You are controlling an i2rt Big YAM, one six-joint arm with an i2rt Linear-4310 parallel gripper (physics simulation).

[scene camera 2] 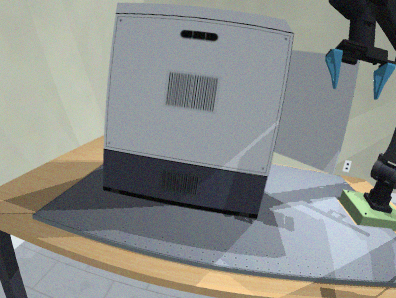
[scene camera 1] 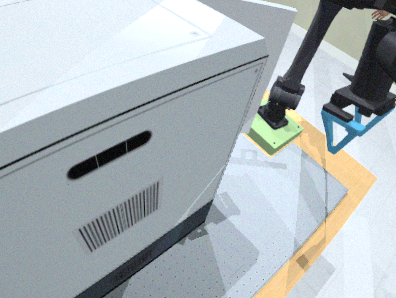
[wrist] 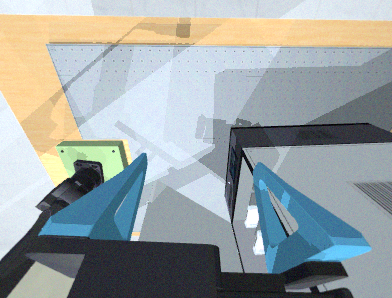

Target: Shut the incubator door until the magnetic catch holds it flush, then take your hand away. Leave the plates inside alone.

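Where they show: gripper, fingertip midpoint: [scene camera 2: 355, 93] [scene camera 1: 345, 143] [wrist: 202, 162]; arm's base, origin of the base link: [scene camera 2: 376, 204] [scene camera 1: 271, 117] [wrist: 91, 174].
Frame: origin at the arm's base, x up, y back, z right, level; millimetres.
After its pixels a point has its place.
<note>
The incubator [scene camera 1: 185, 165] {x 334, y -589, z -255 mm} [scene camera 2: 240, 100] {x 290, y -575, z -253 mm} [wrist: 320, 170] {x 209, y -606, z -258 mm} is a large light grey box with a dark base. Its door [scene camera 1: 279, 35] {x 424, y -266, z -90 mm} [scene camera 2: 317, 105] {x 310, y -341, z -40 mm} [wrist: 177, 220] {x 205, y -318, z -55 mm} is a flat grey panel standing wide open, swung well out from the front opening. Pale items [wrist: 251, 216] {x 159, y -542, z -34 mm}, perhaps the plates, show partly inside through the open front in the wrist view. My gripper [scene camera 1: 346, 142] {x 363, y -322, z -354 mm} [scene camera 2: 355, 93] {x 363, y -322, z -354 mm} [wrist: 202, 162] {x 363, y -322, z -354 mm} has blue fingers and is open and empty. It hangs high, on the open front side of the incubator, with no visible contact. The door's hinge and the catch cannot be made out.
The incubator stands on a grey perforated board [scene camera 1: 245, 265] {x -32, y -439, z -395 mm} [scene camera 2: 165, 245] {x -32, y -657, z -463 mm} [wrist: 150, 75] {x -32, y -200, z -358 mm} on a wooden table [scene camera 1: 357, 172] {x -45, y 189, z -361 mm} [scene camera 2: 65, 175] {x -45, y -1123, z -288 mm} [wrist: 20, 65] {x -45, y 152, z -331 mm}. A green block [scene camera 1: 280, 134] {x -2, y -30, z -86 mm} [scene camera 2: 362, 212] {x -2, y -97, z -102 mm} [wrist: 117, 155] {x -1, y -99, z -95 mm} carries a black arm base beside the board, near the open door.
</note>
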